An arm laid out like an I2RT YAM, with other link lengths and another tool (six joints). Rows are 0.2 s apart.
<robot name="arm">
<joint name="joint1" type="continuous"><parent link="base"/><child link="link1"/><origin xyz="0 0 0.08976" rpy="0 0 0"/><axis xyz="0 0 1"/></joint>
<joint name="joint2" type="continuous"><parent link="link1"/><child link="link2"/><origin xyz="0.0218 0.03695 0.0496" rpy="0 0 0"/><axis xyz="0 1 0"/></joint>
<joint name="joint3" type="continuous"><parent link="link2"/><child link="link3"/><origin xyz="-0.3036 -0.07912 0" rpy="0 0 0"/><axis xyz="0 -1 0"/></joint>
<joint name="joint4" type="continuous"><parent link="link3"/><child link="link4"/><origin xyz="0.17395 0.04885 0.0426" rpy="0 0 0"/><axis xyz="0 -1 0"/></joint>
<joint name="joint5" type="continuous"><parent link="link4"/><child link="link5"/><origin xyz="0.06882 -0.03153 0.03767" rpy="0 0 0"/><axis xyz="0 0 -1"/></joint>
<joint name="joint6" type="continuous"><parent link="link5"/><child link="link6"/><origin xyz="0.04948 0 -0.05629" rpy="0 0 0"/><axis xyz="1 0 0"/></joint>
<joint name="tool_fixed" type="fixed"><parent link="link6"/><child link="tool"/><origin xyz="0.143 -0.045 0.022" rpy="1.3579 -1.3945 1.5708"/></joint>
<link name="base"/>
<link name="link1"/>
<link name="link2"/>
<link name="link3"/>
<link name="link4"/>
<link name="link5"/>
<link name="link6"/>
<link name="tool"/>
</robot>
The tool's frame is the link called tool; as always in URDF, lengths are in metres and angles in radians. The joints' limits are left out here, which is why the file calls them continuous.
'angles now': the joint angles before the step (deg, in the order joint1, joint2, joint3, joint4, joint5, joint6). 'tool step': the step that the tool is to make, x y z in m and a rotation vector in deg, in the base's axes. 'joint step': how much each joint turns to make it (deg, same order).
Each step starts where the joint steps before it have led.
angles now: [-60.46, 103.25, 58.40, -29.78, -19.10, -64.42]
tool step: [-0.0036, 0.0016, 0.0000, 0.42, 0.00, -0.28]
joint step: [-0.58, -0.31, -0.31, -0.45, -0.28, -0.25]
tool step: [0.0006, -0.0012, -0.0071, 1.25, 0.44, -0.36]
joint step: [-0.02, 1.58, 0.36, 0.05, -0.13, 0.40]
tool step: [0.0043, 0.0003, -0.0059, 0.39, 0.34, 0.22]
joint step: [0.88, 1.12, -0.19, 1.02, 0.26, 0.66]
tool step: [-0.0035, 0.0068, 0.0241, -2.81, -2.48, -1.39]
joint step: [0.14, -6.02, -2.24, 0.49, -0.31, 1.78]
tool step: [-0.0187, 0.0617, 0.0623, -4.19, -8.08, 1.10]
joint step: [-0.08, -20.54, -6.18, -6.41, -5.00, 0.77]
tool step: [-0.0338, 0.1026, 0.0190, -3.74, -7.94, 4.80]
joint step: [0.41, -26.89, -10.15, -10.26, -6.49, -1.61]
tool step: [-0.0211, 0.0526, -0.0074, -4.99, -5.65, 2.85]
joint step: [5.13, -19.73, -5.38, -5.26, -0.27, 3.55]
